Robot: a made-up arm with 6 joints. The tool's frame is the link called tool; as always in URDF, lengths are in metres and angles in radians. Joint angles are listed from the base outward.
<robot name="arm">
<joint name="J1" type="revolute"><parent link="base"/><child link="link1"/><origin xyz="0.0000 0.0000 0.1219"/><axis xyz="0 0 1"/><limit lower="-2.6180" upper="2.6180"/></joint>
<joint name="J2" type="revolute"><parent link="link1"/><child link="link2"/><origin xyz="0.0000 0.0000 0.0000" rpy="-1.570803 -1.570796 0.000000"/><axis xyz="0 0 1"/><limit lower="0.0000" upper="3.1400"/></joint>
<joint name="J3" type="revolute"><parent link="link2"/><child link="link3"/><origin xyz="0.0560 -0.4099 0.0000" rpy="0.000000 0.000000 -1.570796"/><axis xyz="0 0 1"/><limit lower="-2.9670" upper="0.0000"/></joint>
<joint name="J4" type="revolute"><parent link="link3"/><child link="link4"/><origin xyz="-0.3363 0.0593 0.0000" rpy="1.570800 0.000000 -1.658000"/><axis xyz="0 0 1"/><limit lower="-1.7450" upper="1.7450"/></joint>
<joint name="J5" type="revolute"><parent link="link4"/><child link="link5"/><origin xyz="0.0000 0.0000 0.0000" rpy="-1.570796 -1.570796 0.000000"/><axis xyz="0 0 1"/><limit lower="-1.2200" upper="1.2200"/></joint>
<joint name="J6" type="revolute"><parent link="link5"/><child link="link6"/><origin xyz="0.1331 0.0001 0.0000" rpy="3.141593 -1.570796 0.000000"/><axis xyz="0 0 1"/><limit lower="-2.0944" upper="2.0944"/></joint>
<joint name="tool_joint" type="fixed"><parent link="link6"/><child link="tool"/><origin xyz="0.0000 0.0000 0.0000" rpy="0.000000 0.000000 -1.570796"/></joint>
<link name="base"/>
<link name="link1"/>
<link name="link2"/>
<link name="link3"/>
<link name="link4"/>
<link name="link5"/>
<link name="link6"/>
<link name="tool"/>
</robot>
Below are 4 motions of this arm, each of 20 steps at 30 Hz.
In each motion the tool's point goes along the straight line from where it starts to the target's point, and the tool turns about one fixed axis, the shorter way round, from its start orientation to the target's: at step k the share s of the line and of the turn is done. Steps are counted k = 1, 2, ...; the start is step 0. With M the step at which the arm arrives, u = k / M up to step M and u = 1 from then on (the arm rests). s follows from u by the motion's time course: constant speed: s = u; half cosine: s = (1 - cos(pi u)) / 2; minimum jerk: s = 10 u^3 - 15 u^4 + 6 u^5.
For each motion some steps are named. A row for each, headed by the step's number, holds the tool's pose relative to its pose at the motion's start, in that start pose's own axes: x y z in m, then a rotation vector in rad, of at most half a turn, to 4 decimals.
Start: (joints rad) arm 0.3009 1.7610 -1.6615 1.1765 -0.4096 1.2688
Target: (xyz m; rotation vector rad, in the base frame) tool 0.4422 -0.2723 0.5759 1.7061 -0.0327 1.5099
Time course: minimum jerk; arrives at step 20
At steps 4, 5, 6, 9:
4: -0.0134 0.0199 -0.0061 -0.0232 -0.0216 0.0013
5: -0.0239 0.0355 -0.0109 -0.0415 -0.0387 0.0023
6: -0.0376 0.0559 -0.0171 -0.0653 -0.0609 0.0036
9: -0.0938 0.1396 -0.0427 -0.1630 -0.1519 0.0089

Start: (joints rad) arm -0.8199 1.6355 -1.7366 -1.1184 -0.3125 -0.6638
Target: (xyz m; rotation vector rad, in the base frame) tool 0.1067 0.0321 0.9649 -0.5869 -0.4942 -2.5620
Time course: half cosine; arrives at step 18
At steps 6, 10, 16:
6: -0.0182 -0.1163 -0.0819 0.3181 0.0091 -0.1466
10: -0.0427 -0.2731 -0.1922 0.7467 0.0213 -0.3441
16: -0.0705 -0.4513 -0.3177 1.2340 0.0353 -0.5687

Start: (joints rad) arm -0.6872 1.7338 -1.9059 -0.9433 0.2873 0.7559
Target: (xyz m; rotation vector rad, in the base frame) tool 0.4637 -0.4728 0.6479 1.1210 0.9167 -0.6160
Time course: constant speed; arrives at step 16
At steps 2, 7, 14, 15, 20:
2: 0.0009 -0.0024 0.0117 0.0407 -0.0159 0.0765
7: 0.0033 -0.0082 0.0409 0.1423 -0.0558 0.2677
14: 0.0065 -0.0165 0.0817 0.2846 -0.1116 0.5353
15: 0.0070 -0.0177 0.0875 0.3049 -0.1196 0.5736
20: 0.0075 -0.0188 0.0934 0.3252 -0.1276 0.6118

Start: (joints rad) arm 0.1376 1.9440 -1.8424 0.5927 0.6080 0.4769
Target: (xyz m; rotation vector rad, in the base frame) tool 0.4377 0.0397 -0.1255 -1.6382 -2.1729 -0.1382
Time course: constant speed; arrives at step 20
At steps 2, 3, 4, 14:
2: 0.0253 -0.0549 0.0084 0.1117 0.0490 0.0781
3: 0.0379 -0.0824 0.0126 0.1676 0.0735 0.1171
4: 0.0505 -0.1098 0.0168 0.2234 0.0980 0.1562
14: 0.1768 -0.3843 0.0588 0.7820 0.3432 0.5466

